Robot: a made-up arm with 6 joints.
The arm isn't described. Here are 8 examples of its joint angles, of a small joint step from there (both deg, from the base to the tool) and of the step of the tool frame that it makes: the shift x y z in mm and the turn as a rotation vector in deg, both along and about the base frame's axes.
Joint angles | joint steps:
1: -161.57 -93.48 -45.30 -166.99 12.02 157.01 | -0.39 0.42 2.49 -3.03 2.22 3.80
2: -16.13 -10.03 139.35 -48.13 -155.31 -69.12 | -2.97 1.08 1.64 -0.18 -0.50 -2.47
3: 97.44 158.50 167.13 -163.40 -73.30 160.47 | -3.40 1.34 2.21 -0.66 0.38 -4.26
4: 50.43 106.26 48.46 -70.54 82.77 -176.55 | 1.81 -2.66 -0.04 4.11 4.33 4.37
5: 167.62 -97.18 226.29 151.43 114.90 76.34 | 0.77 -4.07 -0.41 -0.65 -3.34 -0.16
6: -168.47 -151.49 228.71 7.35 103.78 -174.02 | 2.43 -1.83 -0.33 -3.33 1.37 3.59
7: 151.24 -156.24 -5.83 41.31 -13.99 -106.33 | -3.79 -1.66 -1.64 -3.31 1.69 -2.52
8: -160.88 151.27 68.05 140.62 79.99 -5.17 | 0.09 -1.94 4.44 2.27 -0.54 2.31
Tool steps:
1: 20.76 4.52 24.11 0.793 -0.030 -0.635
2: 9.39 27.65 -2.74 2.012 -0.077 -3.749
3: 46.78 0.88 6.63 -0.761 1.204 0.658
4: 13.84 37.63 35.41 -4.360 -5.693 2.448
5: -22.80 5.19 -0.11 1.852 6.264 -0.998
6: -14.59 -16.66 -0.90 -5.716 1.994 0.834
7: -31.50 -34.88 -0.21 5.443 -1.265 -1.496
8: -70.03 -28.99 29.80 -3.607 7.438 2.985
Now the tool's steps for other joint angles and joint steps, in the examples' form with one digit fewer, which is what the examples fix.
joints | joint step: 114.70 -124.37 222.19 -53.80 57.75 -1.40 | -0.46 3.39 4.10 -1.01 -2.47 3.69
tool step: 5.0 -13.5 31.2 -2.55 -2.20 -0.02
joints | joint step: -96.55 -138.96 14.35 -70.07 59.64 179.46 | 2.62 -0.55 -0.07 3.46 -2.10 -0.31
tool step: -45.9 2.8 -10.3 -0.14 -2.04 -0.68
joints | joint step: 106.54 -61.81 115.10 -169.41 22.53 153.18 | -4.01 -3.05 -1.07 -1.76 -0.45 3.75
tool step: -72.3 -22.6 -50.1 1.70 2.15 -5.55
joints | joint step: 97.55 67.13 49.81 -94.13 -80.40 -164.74 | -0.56 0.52 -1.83 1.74 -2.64 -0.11
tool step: 15.8 -10.1 -26.4 -2.19 -1.08 2.49
